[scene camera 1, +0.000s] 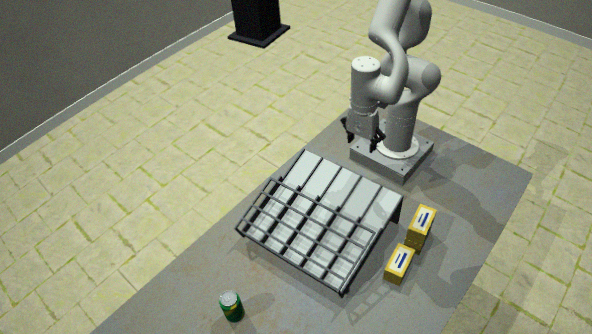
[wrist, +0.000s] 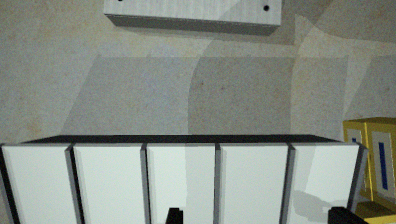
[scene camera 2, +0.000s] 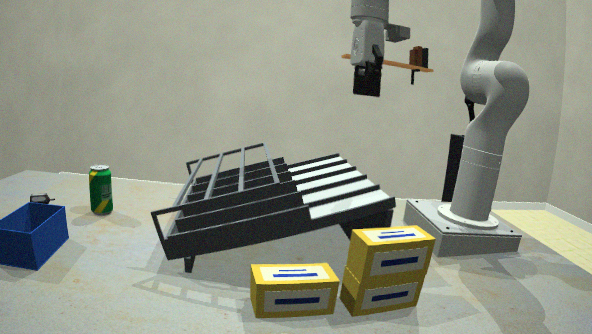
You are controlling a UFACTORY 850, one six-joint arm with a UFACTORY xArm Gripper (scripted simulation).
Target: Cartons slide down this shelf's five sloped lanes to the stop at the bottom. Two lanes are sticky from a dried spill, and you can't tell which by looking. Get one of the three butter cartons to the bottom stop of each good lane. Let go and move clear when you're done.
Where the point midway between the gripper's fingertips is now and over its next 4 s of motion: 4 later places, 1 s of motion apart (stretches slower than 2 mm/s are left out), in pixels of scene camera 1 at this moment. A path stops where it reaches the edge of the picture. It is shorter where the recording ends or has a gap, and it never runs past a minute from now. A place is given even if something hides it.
The gripper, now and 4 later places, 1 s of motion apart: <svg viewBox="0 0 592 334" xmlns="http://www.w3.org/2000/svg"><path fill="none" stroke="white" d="M361 145L428 187L426 202L422 216L420 225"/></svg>
